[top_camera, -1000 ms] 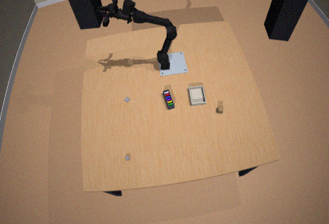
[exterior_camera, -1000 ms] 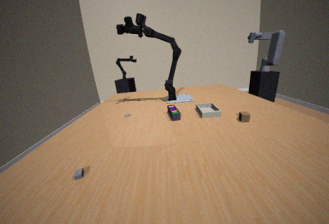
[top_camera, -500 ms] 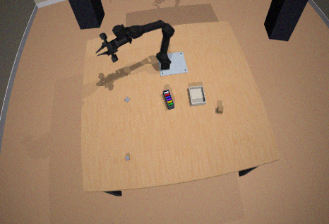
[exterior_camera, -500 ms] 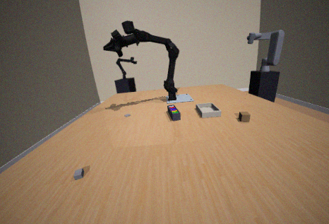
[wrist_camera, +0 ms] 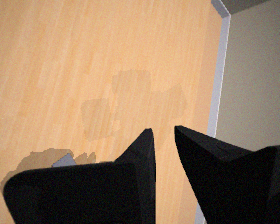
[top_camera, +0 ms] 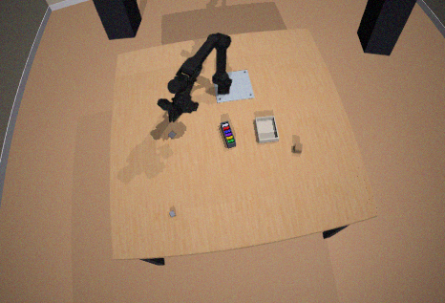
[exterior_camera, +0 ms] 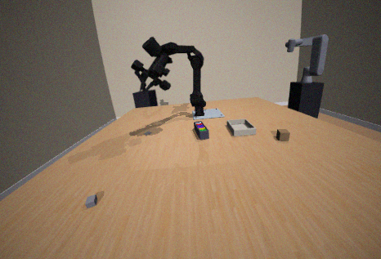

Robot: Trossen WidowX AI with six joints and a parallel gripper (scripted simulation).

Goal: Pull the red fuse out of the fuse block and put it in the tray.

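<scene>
My gripper tip is 230 mm to the right of the red fuse, 200 mm above it and 80 mm past it. From my gripper tip the other things lie so: brown cube: 580 mm to the left, 210 mm below, 10 mm ahead; white tray: 430 mm to the left, 220 mm below, 100 mm behind.
</scene>
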